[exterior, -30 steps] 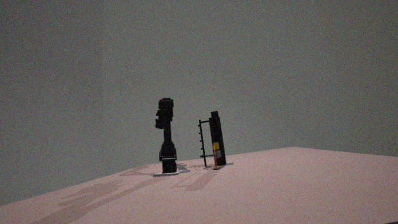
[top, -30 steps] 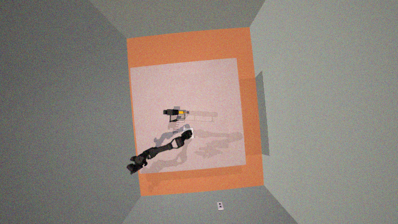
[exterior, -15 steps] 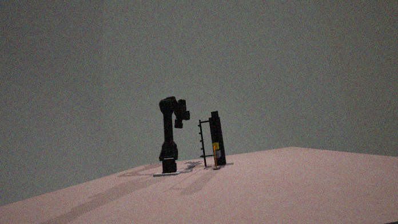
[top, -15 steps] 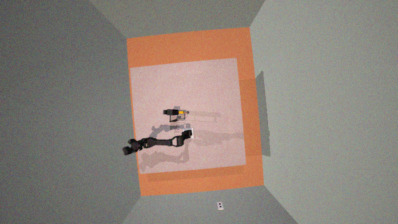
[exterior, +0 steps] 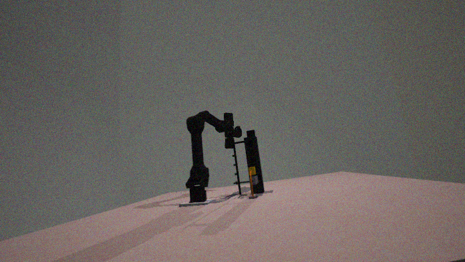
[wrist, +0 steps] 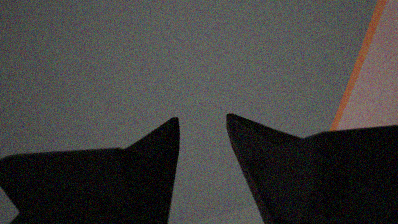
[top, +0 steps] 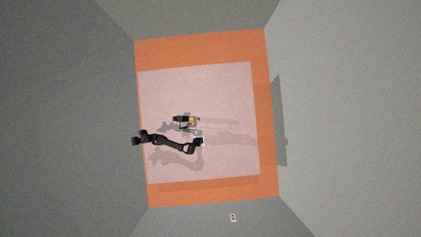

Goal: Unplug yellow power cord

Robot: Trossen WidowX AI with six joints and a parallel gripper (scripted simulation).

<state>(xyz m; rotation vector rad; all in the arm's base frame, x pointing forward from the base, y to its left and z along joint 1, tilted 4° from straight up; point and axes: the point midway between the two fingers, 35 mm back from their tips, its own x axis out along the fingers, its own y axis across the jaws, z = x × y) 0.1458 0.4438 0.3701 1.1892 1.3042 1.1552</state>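
Right now the yellow plug is 460 mm to the right of my gripper tip, 220 mm below it and 100 mm ahead of it.
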